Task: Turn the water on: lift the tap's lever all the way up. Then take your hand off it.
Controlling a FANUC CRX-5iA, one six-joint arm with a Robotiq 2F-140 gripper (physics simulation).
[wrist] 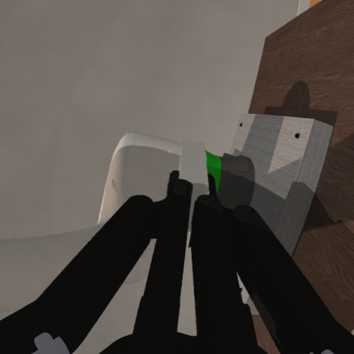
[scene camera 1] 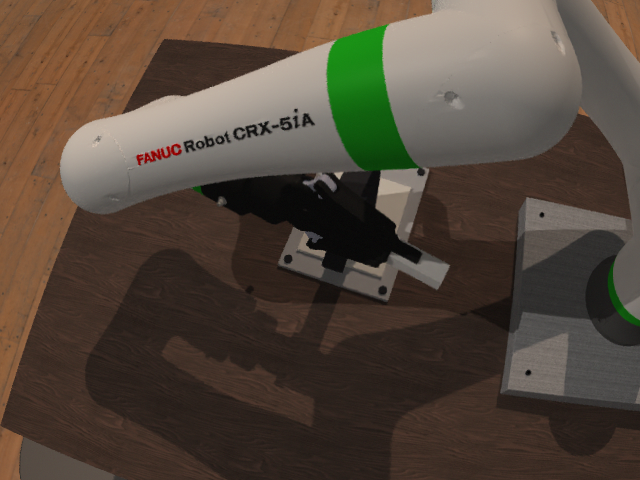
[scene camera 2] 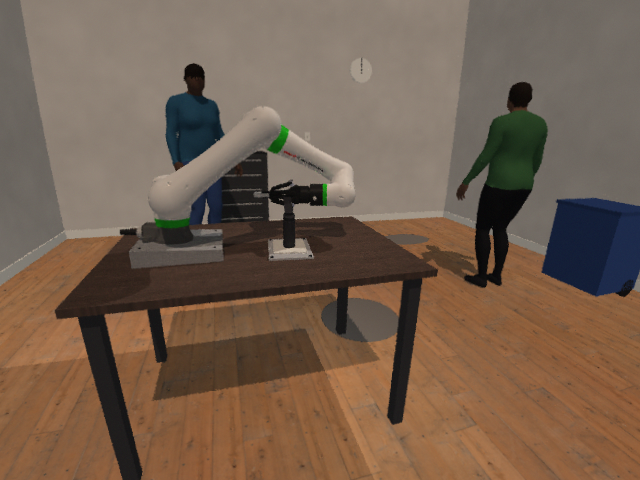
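Seen in the pictures: gripper, fingertip midpoint: (scene camera 1: pixel 444 277) (scene camera 2: pixel 254 194); arm's base, link origin: (scene camera 1: pixel 624 300) (scene camera 2: pixel 173 239).
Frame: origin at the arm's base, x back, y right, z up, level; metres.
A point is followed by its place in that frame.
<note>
The tap's black column (scene camera 2: pixel 288 231) @[y 0.067, x -0.449, z 0.032 m] stands on a white base plate (scene camera 1: pixel 419 190) @[y 0.113, x -0.371, z -0.044 m] (scene camera 2: pixel 273 254) @[y 0.115, x -0.384, z -0.044 m]. Its light grey lever (scene camera 1: pixel 426 269) (scene camera 2: pixel 260 194) (wrist: pixel 193 159) points toward the robot's base and looks roughly level in scene camera 2; its far end sticks out past my fingertips. My gripper (scene camera 1: pixel 407 252) (scene camera 2: pixel 268 195) (wrist: pixel 190 158) is shut with nothing between its fingers. It lies nearly horizontal at the lever, over the column. The fingers hide most of the lever in the wrist view, and I cannot tell whether they touch it. The forearm hides part of the tap in scene camera 1.
The robot's grey base block (scene camera 1: pixel 542 361) @[y -0.125, x -0.129, z -0.012 m] (scene camera 2: pixel 175 255) @[y 0.148, x -0.034, z -0.016 m] (wrist: pixel 280 145) stands on the dark wooden table (scene camera 1: pixel 155 444) @[y -0.393, x -0.629, z -0.052 m] (scene camera 2: pixel 351 268) @[y 0.281, x -0.646, z -0.052 m] (wrist: pixel 305 60). Two people (scene camera 2: pixel 193 129) (scene camera 2: pixel 516 149) stand beyond the table. A blue bin (scene camera 2: pixel 584 248) is at the right, and a dark drawer cabinet (scene camera 2: pixel 253 206) is behind.
</note>
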